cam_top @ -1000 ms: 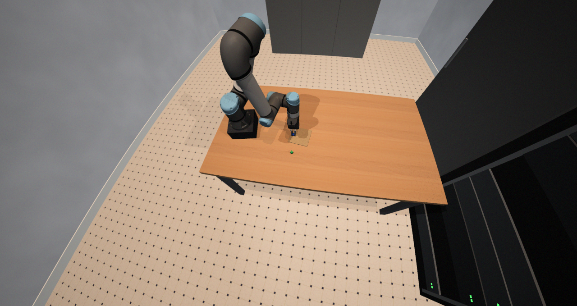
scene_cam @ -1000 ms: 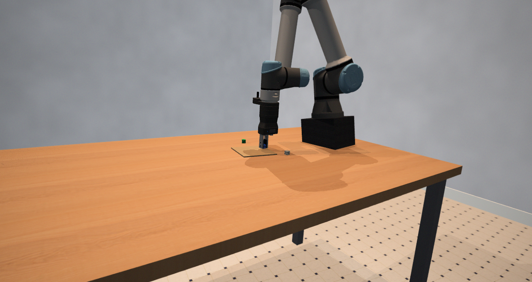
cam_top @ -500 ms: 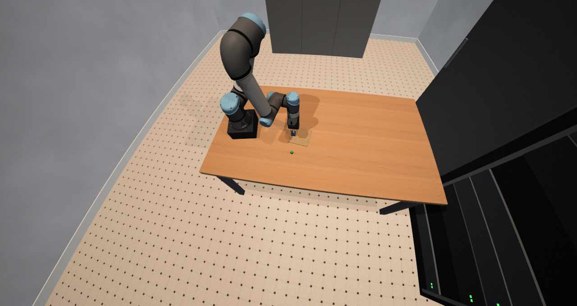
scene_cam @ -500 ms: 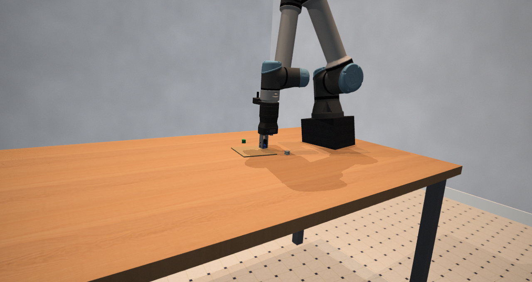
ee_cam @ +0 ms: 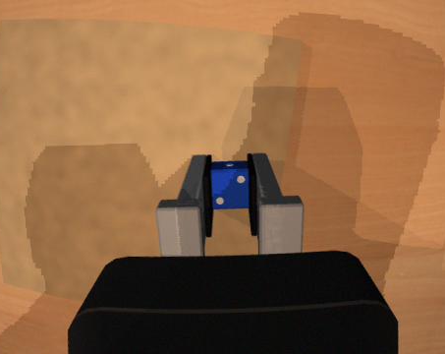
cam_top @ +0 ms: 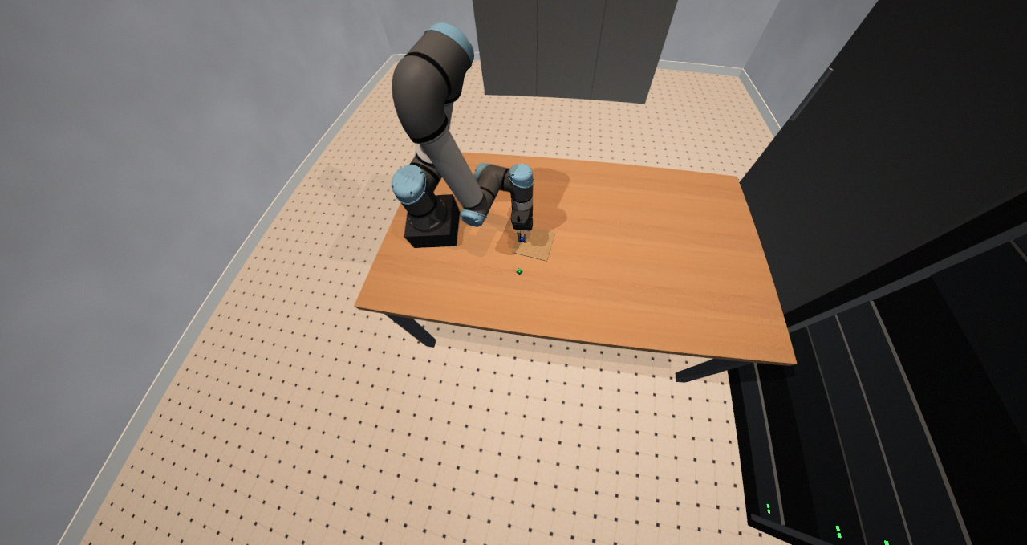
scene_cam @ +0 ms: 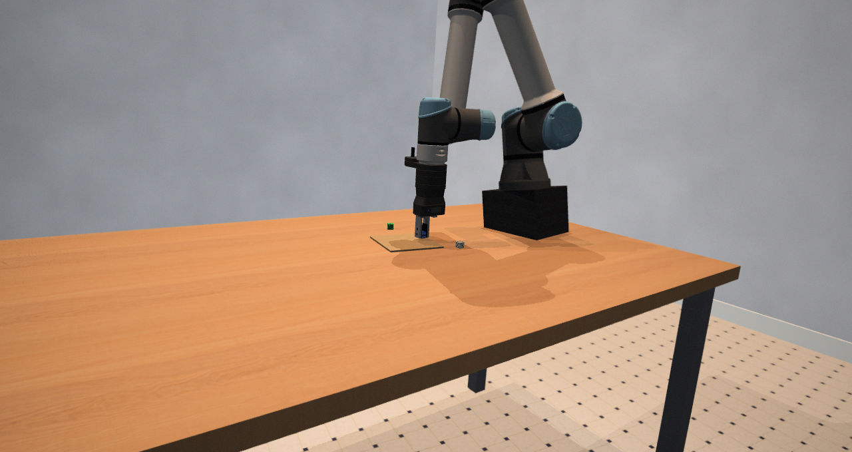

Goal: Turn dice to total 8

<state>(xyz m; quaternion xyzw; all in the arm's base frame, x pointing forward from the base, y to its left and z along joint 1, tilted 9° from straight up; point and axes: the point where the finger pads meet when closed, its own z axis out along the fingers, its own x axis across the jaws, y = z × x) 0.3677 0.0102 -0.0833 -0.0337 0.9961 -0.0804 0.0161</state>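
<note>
My gripper is now 10 mm above the blue die. Also, from my hand: white die 60 mm behind, 90 mm to the left, 20 mm below; green die 20 mm ahead, 140 mm to the right, 20 mm below; mat 50 mm ahead, 30 mm below.
</note>
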